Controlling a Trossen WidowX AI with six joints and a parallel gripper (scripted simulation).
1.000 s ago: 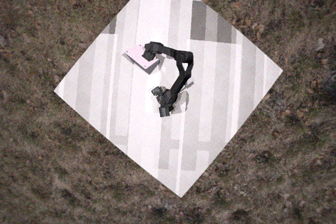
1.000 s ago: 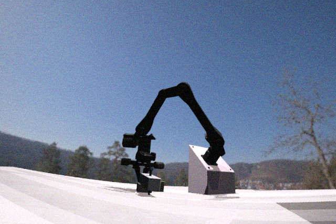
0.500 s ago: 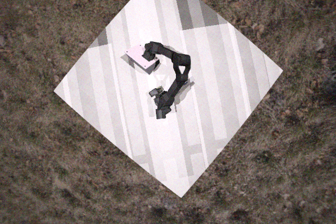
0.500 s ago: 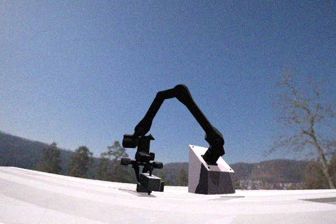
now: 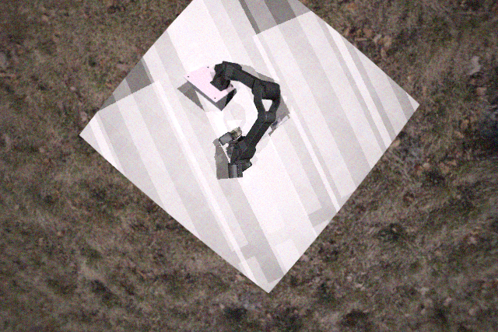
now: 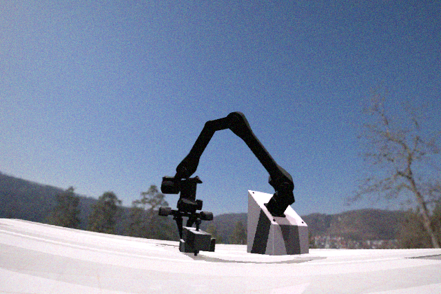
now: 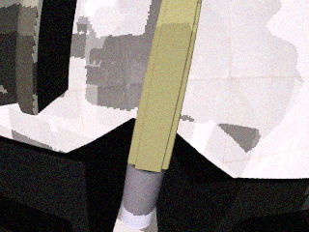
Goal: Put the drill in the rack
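Now: the drill 1 cm ahead of my gripper tip, 4 cm to the left of it and 3 cm above it. The rest, counted from my gripper tip: dark key 6 cm ahead, 22 cm to the left, 2 cm above; then grey-beige block 6 cm behind, 6 cm to the left, 1 cm below.
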